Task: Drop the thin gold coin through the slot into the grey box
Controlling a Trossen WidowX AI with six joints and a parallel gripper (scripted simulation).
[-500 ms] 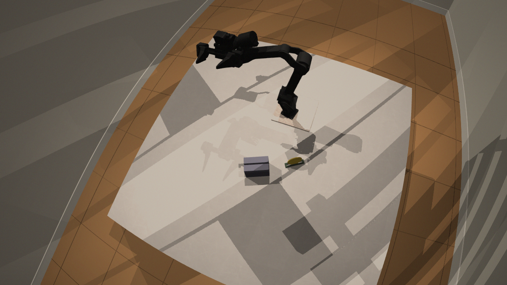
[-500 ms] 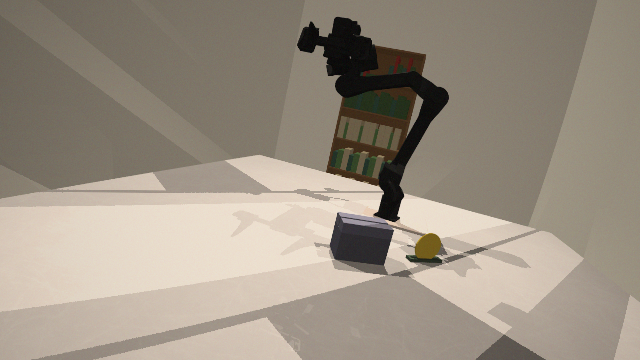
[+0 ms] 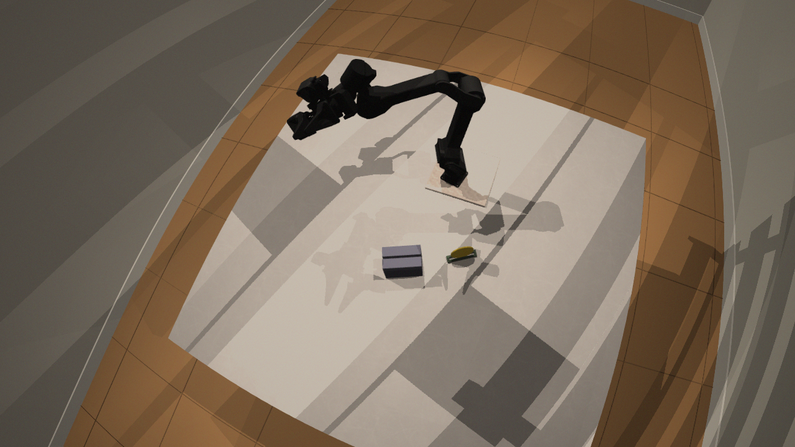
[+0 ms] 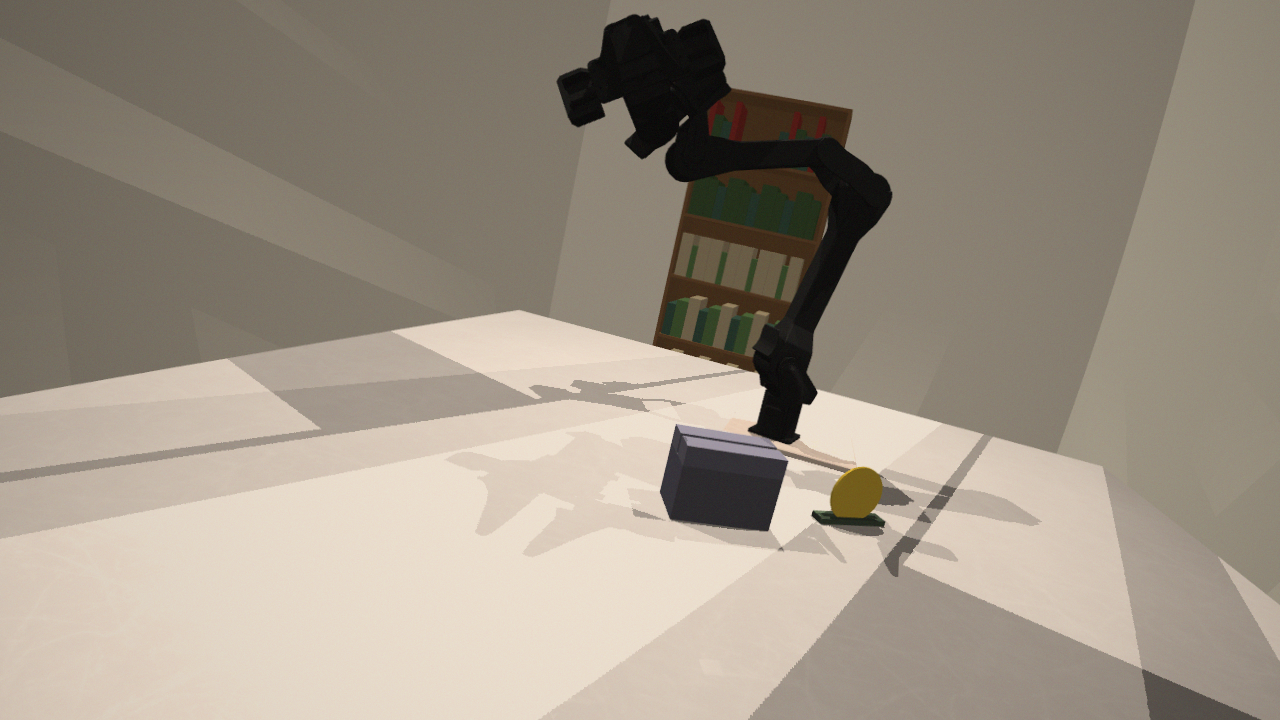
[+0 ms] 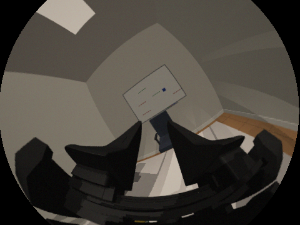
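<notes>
The coin lies 420 mm below my gripper tip, 330 mm to the left of it and 110 mm behind it.
</notes>
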